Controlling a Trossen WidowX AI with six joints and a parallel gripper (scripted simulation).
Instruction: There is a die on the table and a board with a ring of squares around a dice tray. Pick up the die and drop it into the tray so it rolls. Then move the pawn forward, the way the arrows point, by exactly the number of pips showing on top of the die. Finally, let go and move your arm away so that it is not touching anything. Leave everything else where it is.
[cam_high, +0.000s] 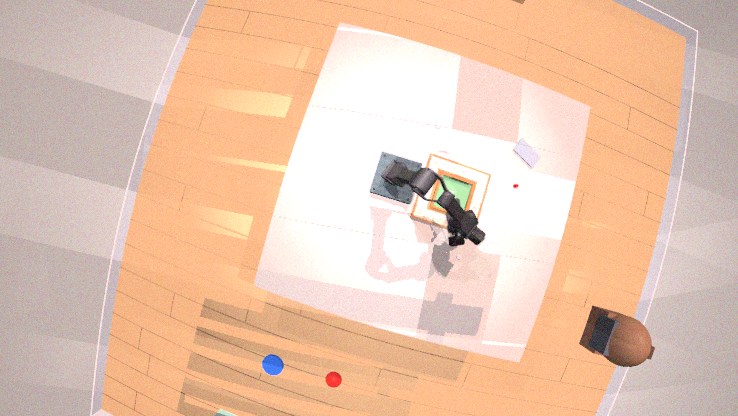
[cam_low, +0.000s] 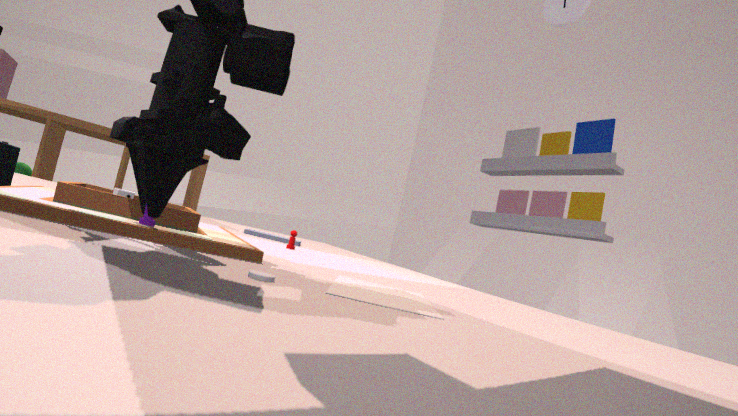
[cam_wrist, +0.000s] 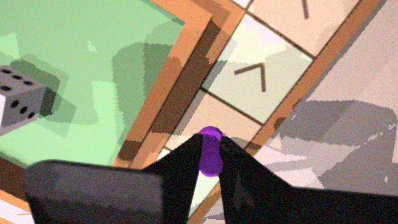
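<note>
Now: the green dice tray 11 cm to the left of my gripper tip and 1 cm below it. Round my gripper tip: purple pawn 1 cm above; white die 12 cm to the left, 2 cm behind; red pawn 28 cm ahead, 20 cm to the left, 1 cm below.
</note>
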